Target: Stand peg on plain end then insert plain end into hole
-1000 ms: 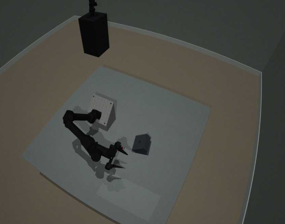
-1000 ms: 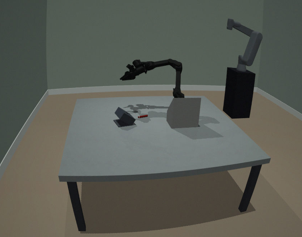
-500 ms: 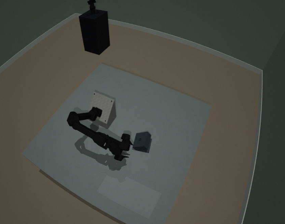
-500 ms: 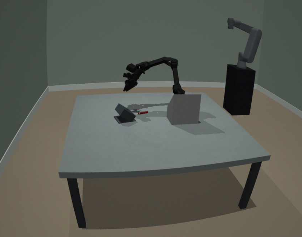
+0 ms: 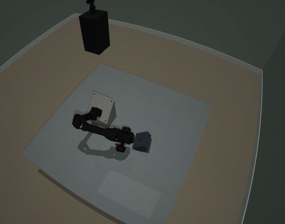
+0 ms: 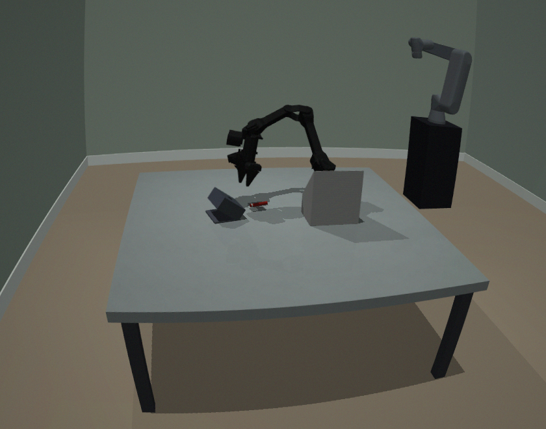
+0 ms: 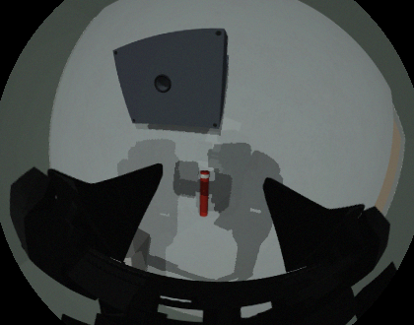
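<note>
The red peg lies 90 mm below my gripper tip, 50 mm behind it and 10 mm to the left of it. Round my gripper tip: sloped panel (90 mm to the left, 80 mm ahead, 50 mm below).
</note>
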